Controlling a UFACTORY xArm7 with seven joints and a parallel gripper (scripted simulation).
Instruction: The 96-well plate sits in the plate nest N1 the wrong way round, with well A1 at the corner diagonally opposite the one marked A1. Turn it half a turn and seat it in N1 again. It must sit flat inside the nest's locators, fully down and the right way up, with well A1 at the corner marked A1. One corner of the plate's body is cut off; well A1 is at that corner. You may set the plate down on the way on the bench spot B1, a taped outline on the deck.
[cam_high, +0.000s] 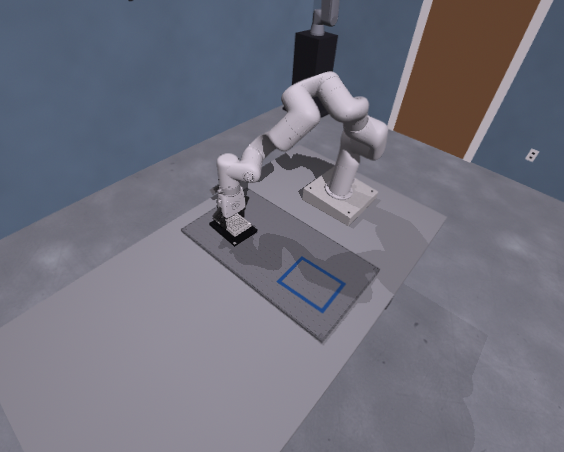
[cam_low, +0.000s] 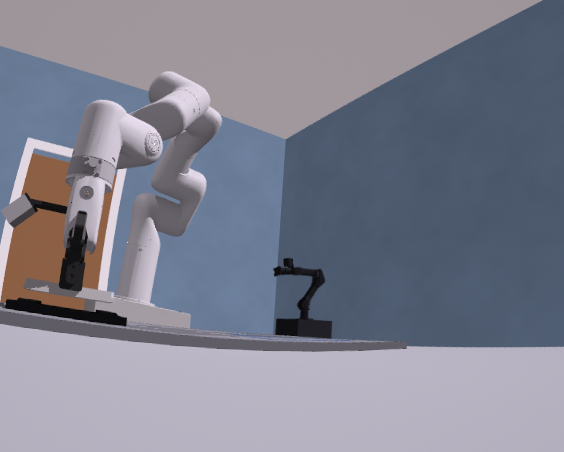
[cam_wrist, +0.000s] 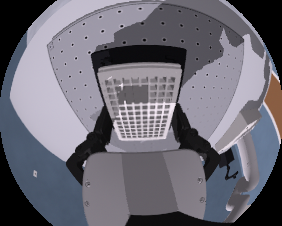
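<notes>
The black plate nest N1 lies 4 cm below my hand. From my hand the other things lie so: white 96-well plate: 1 cm below.
</notes>
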